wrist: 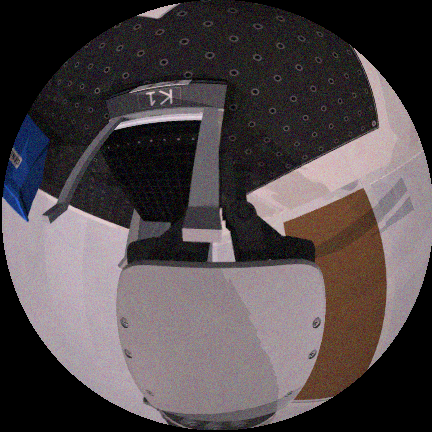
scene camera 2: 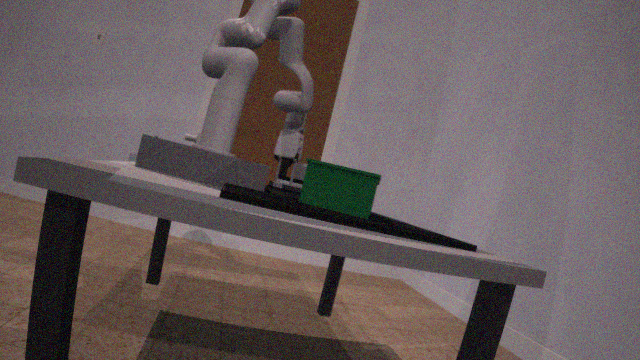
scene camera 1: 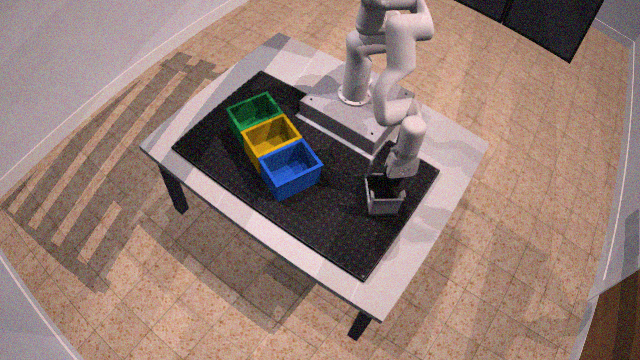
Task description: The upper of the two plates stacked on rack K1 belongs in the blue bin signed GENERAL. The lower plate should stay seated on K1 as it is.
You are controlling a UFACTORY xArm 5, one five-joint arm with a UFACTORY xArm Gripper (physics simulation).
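Places are measured from the arm's base along level axes (x left, y ahead, z down), in millimetres.
Pixels of known places: gripper, fingertip midpoint: point(wrist: 219, 165) point(scene camera 2: 281, 176) point(scene camera 1: 395, 183); arm's base at its link origin: point(scene camera 2: 213, 153) point(scene camera 1: 354, 94).
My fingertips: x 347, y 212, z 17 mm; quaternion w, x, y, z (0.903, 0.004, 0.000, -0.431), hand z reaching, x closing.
Note:
Ahead of a thing's pixels: the offset from my fingertips to its top centre. Level surfaces: height alone.
The grey rack K1 @[dx -17, dy +52, dz -71 mm] point(scene camera 1: 384, 207) point(wrist: 130, 102) stands on the black mat near its right end. In the wrist view it sits left of centre and one post crosses in front of my fingers. A dark plate @[dx -13, dy +58, dz -4 mm] point(wrist: 160, 160) with small dots along its edge shows between the posts. Whether two plates lie there, and how they sit, cannot be told. My gripper point(wrist: 219, 165) is shut with nothing between its fingers. It is low at the rack's side towards the arm; its fingertips are largely hidden. The blue bin @[dx -408, dy +166, dz -51 mm] point(scene camera 1: 295, 187) point(wrist: 30, 160) stands left of the rack; its sign shows partly in the wrist view.
The yellow bin point(scene camera 1: 272, 136) and the green bin point(scene camera 1: 234, 120) point(scene camera 2: 340, 190) stand in a row beyond the blue bin. All are on the black mat @[dz +48 mm] point(scene camera 1: 320, 225) on the table @[dz +62 mm] point(scene camera 1: 455, 145). The arm's grey base block point(scene camera 1: 340, 122) stands behind the mat.

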